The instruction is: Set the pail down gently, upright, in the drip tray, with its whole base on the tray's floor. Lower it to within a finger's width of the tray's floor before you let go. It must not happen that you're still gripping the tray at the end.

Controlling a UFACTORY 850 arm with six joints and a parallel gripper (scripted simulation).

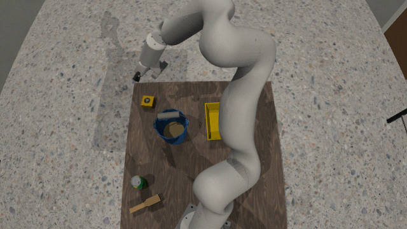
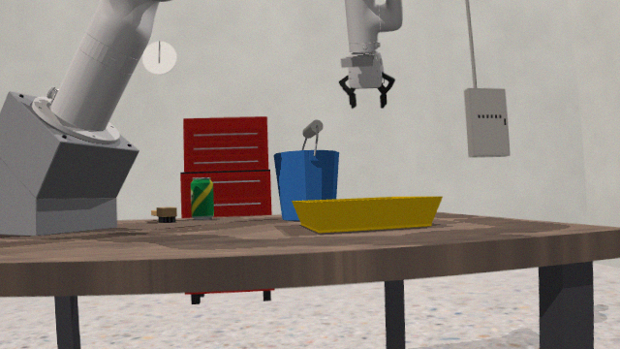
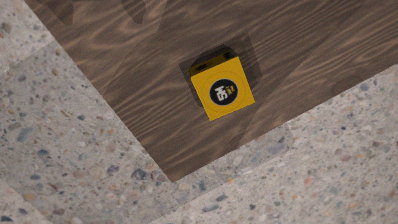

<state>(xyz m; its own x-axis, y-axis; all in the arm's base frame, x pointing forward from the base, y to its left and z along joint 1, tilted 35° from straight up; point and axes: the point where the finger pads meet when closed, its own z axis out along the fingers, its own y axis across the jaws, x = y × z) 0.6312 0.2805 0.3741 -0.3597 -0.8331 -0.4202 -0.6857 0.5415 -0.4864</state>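
Now: the pail handle 22 cm behind my hand, 12 cm below it and 9 cm to the right of it. From my hand the other things lie so: yellow drip tray (39 cm to the right, 31 cm below, 23 cm behind); then blue pail (23 cm behind, 19 cm below, 8 cm to the right).
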